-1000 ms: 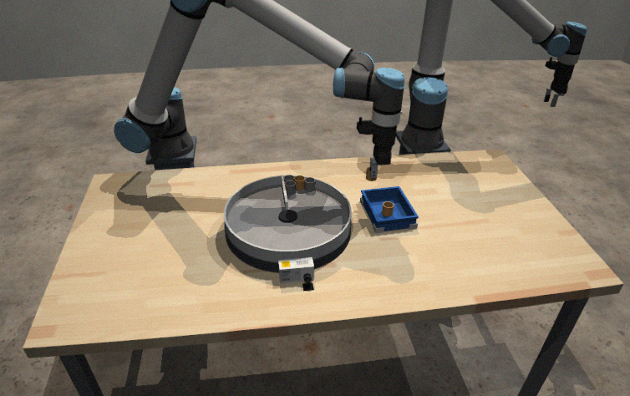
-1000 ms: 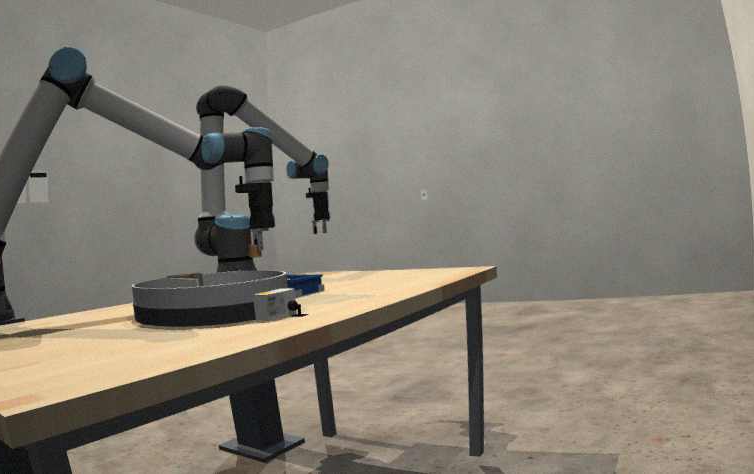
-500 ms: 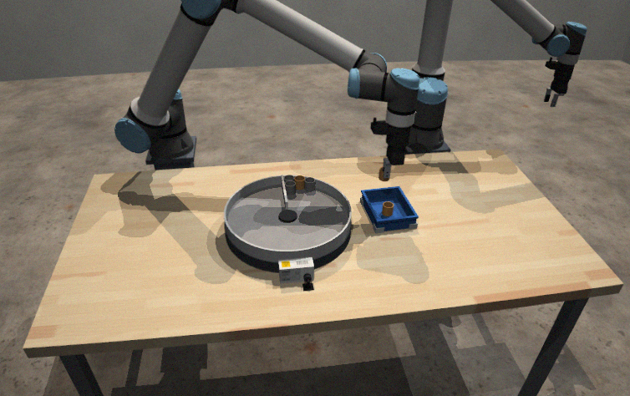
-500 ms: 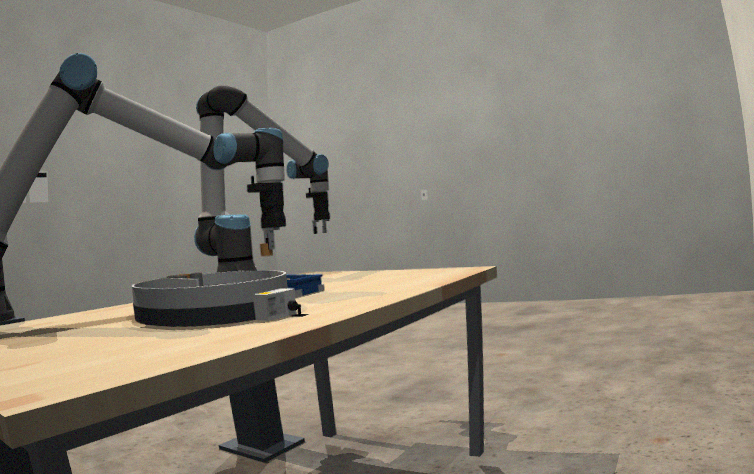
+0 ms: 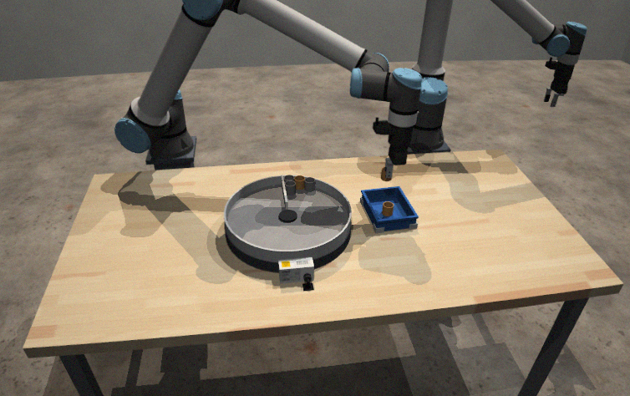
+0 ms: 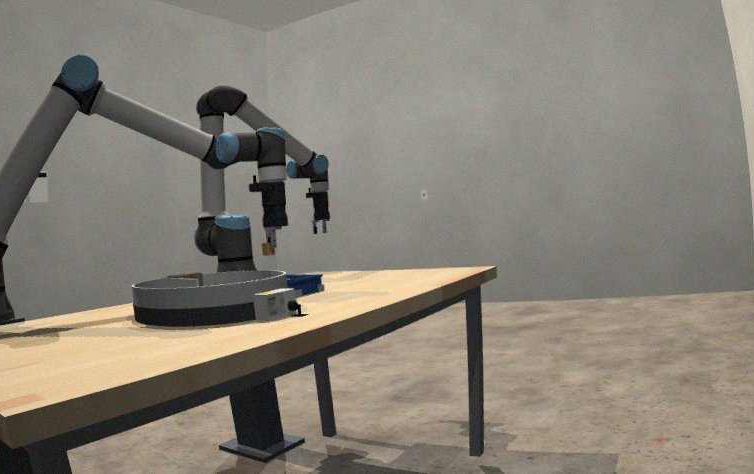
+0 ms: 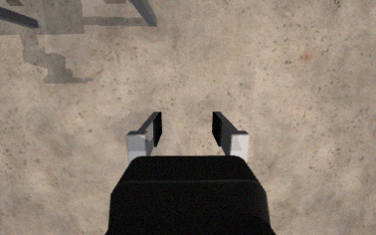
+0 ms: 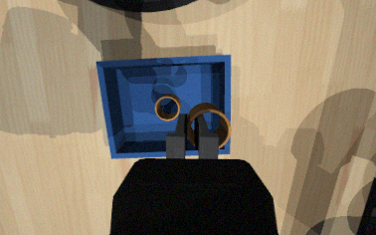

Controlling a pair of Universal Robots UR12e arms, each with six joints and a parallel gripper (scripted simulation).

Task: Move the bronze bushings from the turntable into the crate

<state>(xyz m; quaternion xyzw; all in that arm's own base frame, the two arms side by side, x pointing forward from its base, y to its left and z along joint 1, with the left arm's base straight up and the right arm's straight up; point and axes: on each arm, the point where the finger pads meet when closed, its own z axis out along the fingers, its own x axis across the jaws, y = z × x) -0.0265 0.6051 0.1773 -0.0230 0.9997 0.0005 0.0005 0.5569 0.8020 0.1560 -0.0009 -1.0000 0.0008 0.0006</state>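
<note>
Now: the blue crate 30 mm ahead of my right hand, 10 mm to the left of it and 130 mm below it.
</note>
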